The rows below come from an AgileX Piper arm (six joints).
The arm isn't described. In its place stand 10 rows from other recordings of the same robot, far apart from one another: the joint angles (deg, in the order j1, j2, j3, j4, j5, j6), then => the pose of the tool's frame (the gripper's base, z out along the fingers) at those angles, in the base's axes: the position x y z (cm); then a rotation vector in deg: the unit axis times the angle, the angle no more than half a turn.
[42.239, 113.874, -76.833, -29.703, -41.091, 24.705] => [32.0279 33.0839 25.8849 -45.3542 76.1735 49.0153]
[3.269, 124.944, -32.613, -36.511, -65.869, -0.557] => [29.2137 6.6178 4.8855 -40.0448 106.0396 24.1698]
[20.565, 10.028, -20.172, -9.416, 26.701, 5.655] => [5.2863 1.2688 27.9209 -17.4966 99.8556 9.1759]
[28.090, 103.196, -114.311, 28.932, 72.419, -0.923] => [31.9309 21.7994 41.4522 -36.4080 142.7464 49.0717]
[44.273, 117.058, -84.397, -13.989, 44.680, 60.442] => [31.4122 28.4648 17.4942 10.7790 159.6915 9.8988]
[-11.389, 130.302, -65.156, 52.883, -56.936, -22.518] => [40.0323 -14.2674 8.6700 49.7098 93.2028 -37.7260]
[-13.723, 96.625, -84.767, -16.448, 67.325, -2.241] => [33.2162 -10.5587 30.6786 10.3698 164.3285 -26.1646]
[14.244, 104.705, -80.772, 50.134, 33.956, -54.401] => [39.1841 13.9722 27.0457 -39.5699 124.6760 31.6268]
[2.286, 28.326, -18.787, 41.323, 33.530, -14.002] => [9.2669 3.6917 24.9405 8.2790 122.2007 37.1110]
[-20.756, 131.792, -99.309, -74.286, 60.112, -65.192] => [42.1884 -24.1108 17.1701 84.5942 -93.2819 59.2406]
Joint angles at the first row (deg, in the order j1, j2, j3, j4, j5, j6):
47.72, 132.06, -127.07, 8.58, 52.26, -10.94
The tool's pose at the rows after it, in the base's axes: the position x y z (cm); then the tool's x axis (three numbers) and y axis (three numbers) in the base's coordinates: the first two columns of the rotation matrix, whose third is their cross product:
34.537 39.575 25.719 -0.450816 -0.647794 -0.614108 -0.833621 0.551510 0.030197
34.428 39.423 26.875 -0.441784 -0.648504 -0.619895 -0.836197 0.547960 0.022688
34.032 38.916 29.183 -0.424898 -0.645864 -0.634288 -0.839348 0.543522 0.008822
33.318 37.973 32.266 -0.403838 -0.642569 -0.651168 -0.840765 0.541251 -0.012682
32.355 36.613 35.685 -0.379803 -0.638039 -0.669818 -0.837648 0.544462 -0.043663
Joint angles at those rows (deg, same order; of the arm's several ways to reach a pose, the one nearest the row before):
47.72, 132.64, -128.19, 8.41, 53.42, -10.94
47.72, 132.24, -129.99, 8.05, 55.17, -10.94
47.72, 130.68, -132.17, 7.46, 57.77, -10.93
47.72, 128.17, -134.44, 6.43, 61.11, -10.82
47.72, 125.00, -136.47, 4.82, 64.56, -10.62

